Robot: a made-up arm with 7 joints.
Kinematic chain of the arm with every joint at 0, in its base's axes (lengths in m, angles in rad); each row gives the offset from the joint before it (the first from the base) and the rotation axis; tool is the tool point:
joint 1: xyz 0 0 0 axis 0 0.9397 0.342
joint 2: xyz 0 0 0 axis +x
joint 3: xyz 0 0 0 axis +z
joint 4: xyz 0.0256 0 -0.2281 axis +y
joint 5: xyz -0.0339 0 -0.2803 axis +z
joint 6: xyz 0 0 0 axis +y
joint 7: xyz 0 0 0 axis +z
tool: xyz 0 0 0
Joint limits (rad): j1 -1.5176..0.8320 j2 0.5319..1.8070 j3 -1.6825..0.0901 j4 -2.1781..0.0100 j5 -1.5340..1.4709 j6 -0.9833..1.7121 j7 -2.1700..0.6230
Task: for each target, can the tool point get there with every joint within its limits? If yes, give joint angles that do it. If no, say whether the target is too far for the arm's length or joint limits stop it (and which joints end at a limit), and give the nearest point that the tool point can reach.
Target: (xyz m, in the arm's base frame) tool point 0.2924 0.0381 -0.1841
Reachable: yes | joints -0.3816 1.1709 -0.8383 -1.8920 -0.9038 0.9534 -1.1258
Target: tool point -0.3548 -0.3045 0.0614
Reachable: no: joint limits stop it (at a limit: joint 1, joint 2, joint 3) | nearest point -0.1466 -0.2115 -0.1731 | short by 0.327 m
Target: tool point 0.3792 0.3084 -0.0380
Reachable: yes | joints -1.0541 1.3719 -1.2538 -0.8184 -0.6297 -0.6677 -0.1456
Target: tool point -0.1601 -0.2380 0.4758
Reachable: no: too far | nearest point 0.0008 -0.0016 0.2914 | short by 0.340 m
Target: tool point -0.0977 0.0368 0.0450
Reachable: no: joint limits stop it (at a limit: joint 1, joint 2, joint 3, joint 4) | nearest point -0.2295 0.1180 -0.1354 | short by 0.238 m
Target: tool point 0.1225 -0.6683 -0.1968
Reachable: no: too far | nearest point 0.1872 -0.2500 -0.0795 | short by 0.439 m
